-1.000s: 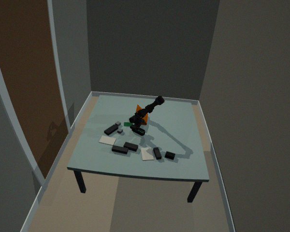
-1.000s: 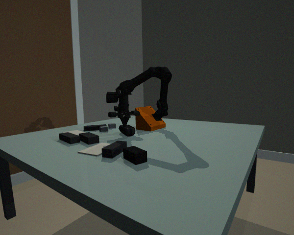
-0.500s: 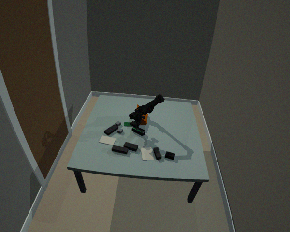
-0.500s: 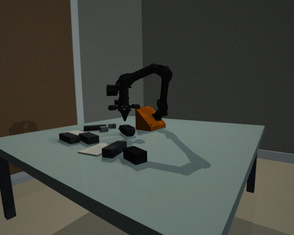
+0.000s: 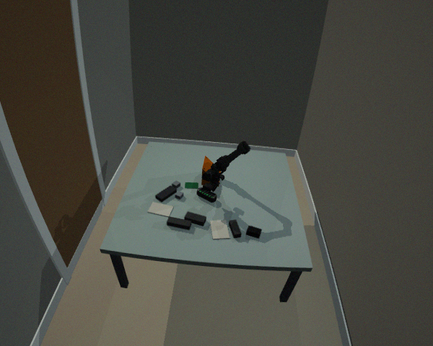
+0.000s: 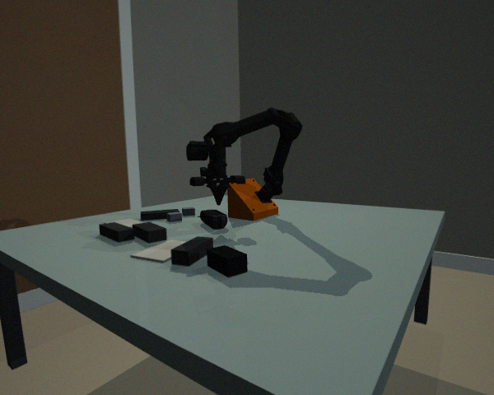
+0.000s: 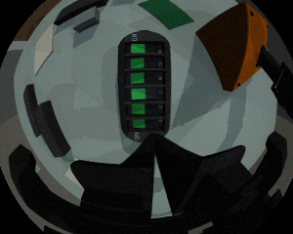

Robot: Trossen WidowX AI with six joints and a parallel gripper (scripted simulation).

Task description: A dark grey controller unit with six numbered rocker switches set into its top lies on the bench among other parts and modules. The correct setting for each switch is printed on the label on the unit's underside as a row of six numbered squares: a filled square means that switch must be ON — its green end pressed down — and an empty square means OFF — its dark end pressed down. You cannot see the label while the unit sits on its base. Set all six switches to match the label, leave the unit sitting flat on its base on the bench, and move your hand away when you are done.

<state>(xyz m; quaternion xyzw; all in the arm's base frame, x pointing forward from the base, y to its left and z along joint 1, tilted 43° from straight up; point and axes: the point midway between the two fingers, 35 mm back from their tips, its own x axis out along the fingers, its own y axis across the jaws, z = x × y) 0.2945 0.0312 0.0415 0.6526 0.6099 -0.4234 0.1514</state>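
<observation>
Right now my gripper tip is 12 cm past the green card, 19 cm to the left of it and 8 cm above it. Also, from my gripper tip: long black block (4 cm ahead, 34 cm to the right, 7 cm below).
</observation>
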